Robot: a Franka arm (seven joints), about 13 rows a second.
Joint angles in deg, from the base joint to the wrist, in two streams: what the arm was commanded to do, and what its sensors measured. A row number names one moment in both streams.
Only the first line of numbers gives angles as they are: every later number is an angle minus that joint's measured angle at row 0.
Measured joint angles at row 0: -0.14, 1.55, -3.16, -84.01, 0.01, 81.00, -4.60
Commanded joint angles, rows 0 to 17: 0.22, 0.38, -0.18, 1.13, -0.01, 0.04, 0.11; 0.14, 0.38, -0.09, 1.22, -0.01, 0.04, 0.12; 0.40, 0.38, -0.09, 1.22, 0.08, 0.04, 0.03; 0.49, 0.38, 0.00, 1.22, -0.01, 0.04, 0.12; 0.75, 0.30, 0.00, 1.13, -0.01, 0.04, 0.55; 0.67, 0.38, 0.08, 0.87, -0.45, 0.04, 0.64; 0.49, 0.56, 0.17, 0.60, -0.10, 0.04, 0.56; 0.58, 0.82, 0.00, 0.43, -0.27, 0.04, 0.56; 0.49, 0.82, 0.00, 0.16, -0.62, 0.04, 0.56; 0.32, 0.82, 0.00, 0.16, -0.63, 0.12, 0.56; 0.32, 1.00, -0.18, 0.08, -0.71, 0.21, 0.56; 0.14, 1.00, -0.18, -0.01, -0.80, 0.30, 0.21; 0.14, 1.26, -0.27, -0.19, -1.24, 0.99, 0.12; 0.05, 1.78, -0.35, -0.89, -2.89, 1.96, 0.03; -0.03, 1.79, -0.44, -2.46, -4.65, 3.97, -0.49; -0.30, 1.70, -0.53, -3.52, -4.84, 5.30, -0.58; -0.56, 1.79, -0.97, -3.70, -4.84, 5.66, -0.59; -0.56, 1.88, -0.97, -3.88, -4.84, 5.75, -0.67
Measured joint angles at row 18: -0.27, 2.42, -0.69, -2.69, -3.92, 4.50, 0.05
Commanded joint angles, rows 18 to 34: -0.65, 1.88, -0.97, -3.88, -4.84, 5.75, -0.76; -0.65, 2.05, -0.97, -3.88, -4.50, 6.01, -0.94; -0.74, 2.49, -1.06, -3.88, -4.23, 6.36, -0.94; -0.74, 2.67, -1.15, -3.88, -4.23, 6.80, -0.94; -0.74, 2.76, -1.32, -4.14, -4.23, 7.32, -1.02; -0.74, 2.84, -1.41, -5.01, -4.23, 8.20, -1.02; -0.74, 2.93, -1.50, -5.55, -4.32, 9.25, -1.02; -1.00, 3.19, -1.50, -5.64, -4.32, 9.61, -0.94; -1.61, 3.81, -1.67, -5.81, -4.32, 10.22, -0.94; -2.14, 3.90, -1.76, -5.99, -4.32, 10.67, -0.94; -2.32, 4.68, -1.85, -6.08, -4.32, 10.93, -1.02; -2.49, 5.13, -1.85, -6.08, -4.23, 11.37, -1.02; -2.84, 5.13, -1.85, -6.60, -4.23, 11.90, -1.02; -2.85, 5.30, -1.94, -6.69, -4.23, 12.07, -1.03; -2.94, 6.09, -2.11, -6.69, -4.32, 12.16, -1.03; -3.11, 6.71, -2.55, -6.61, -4.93, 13.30, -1.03; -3.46, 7.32, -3.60, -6.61, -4.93, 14.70, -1.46
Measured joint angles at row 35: -2.93, 6.59, -2.31, -6.37, -4.00, 12.32, -0.12
